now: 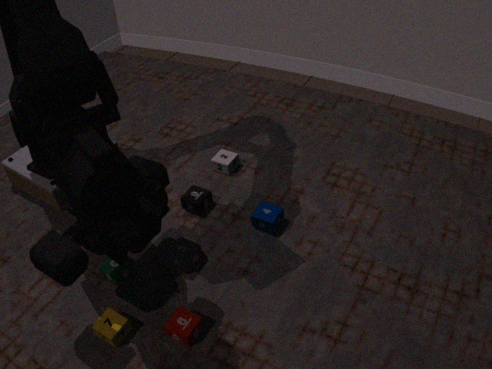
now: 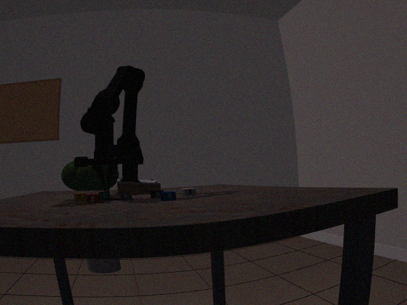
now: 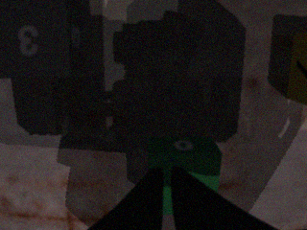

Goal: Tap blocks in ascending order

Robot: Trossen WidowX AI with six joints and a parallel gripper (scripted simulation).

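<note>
Right now the green block is 1 cm to the right of my gripper tip, 1 cm below it and 1 cm behind it. The rest, counted from my gripper tip: grey block: 6 cm ahead, 5 cm to the left, 1 cm below; then yellow block: 8 cm to the right, 4 cm ahead, 1 cm below; then red block: 12 cm ahead, 4 cm to the right, 1 cm below.
</note>
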